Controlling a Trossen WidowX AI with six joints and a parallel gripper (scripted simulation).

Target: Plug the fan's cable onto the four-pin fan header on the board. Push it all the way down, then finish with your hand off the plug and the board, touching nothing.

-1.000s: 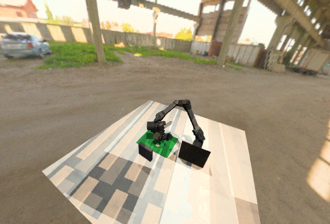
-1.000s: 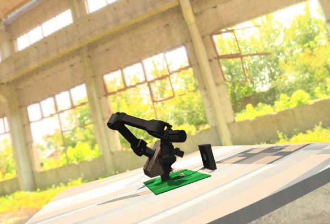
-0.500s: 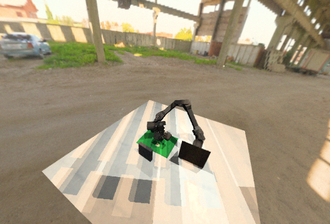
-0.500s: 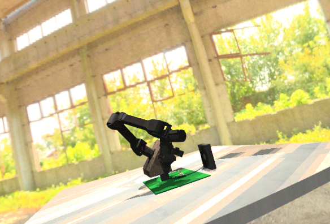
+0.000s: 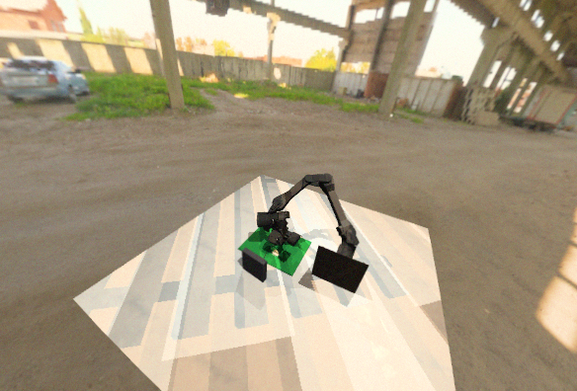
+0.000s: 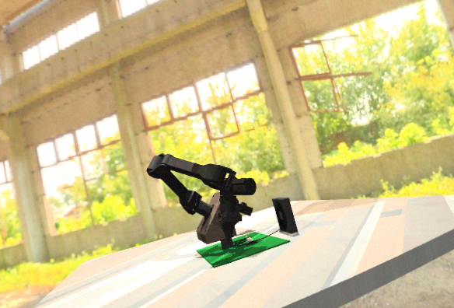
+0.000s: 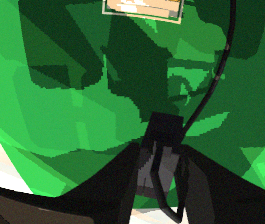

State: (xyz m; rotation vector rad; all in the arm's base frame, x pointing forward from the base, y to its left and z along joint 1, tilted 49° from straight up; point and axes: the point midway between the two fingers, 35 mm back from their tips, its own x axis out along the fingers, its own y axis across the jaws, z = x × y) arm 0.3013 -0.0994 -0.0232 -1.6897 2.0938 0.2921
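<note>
Right now my gripper tip is 30 mm short of the green board, 20 mm to the right of it and 40 mm above it. The rest, counted from my gripper tip: black fan 50 mm ahead, 200 mm to the left, 30 mm above; then dark plug 10 mm to the right.
</note>
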